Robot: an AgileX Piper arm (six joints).
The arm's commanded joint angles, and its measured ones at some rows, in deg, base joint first. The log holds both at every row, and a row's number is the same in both.
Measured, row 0:
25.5 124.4 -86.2 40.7 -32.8 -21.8
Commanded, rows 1 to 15:
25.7 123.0 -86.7 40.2 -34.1 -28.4
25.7 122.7 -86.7 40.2 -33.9 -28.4
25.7 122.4 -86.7 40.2 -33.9 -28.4
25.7 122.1 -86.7 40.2 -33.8 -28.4
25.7 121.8 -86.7 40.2 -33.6 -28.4
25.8 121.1 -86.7 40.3 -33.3 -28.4
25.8 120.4 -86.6 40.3 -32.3 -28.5
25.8 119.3 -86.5 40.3 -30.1 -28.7
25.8 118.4 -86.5 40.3 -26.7 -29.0
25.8 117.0 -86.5 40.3 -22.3 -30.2
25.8 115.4 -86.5 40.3 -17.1 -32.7
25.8 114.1 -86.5 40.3 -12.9 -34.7
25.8 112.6 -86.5 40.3 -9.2 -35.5
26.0 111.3 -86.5 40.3 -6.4 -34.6
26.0 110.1 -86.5 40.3 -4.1 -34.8
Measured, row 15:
25.8 115.7 -86.2 41.1 -14.1 -32.7
